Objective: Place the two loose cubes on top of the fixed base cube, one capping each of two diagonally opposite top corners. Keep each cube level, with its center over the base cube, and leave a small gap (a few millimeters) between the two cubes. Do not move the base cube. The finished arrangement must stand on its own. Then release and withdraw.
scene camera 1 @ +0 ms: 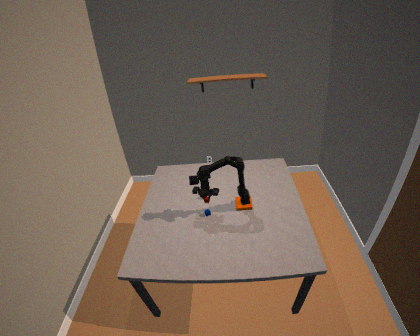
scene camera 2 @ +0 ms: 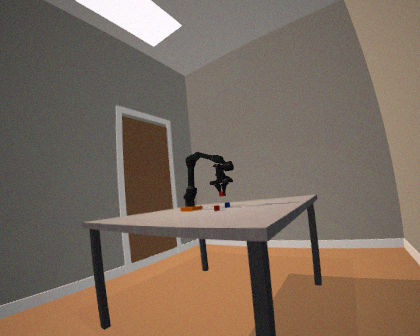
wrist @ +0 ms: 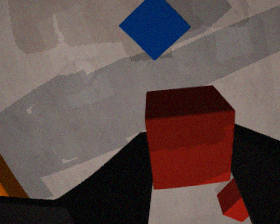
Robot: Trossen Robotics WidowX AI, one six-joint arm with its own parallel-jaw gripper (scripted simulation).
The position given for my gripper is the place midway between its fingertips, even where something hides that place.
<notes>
My gripper [wrist: 187, 137] carries a red cube [wrist: 190, 130]. Also in view: a red cube [wrist: 229, 197].
</notes>
